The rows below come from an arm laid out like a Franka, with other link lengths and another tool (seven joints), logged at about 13 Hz.
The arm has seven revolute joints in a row. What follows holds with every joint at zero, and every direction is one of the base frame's.
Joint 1 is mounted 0.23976 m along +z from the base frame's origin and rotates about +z.
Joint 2 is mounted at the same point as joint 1 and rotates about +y.
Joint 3 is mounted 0.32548 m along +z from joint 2 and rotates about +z.
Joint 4 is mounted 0.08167 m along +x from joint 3 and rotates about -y.
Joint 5 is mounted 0.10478 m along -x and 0.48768 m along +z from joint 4 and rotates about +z.
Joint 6 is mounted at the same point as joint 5 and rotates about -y.
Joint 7 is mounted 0.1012 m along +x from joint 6 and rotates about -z.
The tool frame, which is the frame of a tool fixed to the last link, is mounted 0.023 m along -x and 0.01 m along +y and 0.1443 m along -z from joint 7; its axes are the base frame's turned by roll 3.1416, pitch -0.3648 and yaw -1.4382 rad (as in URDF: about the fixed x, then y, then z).
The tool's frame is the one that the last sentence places.
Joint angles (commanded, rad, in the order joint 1, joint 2, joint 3, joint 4, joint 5, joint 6, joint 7), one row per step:
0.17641, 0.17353, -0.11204, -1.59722, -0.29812, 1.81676, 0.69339
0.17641, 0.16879, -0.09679, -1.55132, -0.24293, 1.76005, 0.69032
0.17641, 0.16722, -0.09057, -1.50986, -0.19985, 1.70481, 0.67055
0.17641, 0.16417, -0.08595, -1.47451, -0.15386, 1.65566, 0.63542
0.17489, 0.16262, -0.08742, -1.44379, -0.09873, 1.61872, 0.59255
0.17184, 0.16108, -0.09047, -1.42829, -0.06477, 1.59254, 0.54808
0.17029, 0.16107, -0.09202, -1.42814, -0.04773, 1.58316, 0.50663
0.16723, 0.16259, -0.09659, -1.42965, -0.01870, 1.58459, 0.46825
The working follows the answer.
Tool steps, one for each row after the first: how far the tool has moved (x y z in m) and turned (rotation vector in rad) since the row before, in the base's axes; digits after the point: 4 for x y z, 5 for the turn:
-0.0043, 0.0155, 0.0246, 0.05414, 0.00874, -0.00665
-0.0051, 0.0081, 0.0202, 0.04019, 0.01872, 0.00767
-0.0063, 0.0077, 0.0183, 0.04357, 0.02050, 0.02627
-0.0050, 0.0044, 0.0159, 0.05288, 0.01507, 0.03193
-0.0042, -0.0005, 0.0081, 0.03190, 0.01602, 0.03502
-0.0021, -0.0005, -0.0005, 0.01578, 0.01342, 0.03730
0.0000, -0.0016, -0.0014, 0.02805, 0.00551, 0.03025

Tool pose at each row, in the base's axes (x y z in m, rotation vector in rad; rounded; the steps above come from the unrounded poses):
0.7305, 0.0383, 0.4117, 1.39377, -2.25916, 0.67771
0.7262, 0.0538, 0.4363, 1.41081, -2.29020, 0.61140
0.7211, 0.0619, 0.4565, 1.43830, -2.29564, 0.55508
0.7149, 0.0695, 0.4749, 1.48946, -2.28933, 0.49851
0.7099, 0.0739, 0.4908, 1.55166, -2.28712, 0.43727
0.7058, 0.0734, 0.4988, 1.60689, -2.26858, 0.39782
0.7036, 0.0729, 0.4984, 1.65682, -2.24022, 0.37822
0.7037, 0.0714, 0.4970, 1.70552, -2.22858, 0.35080

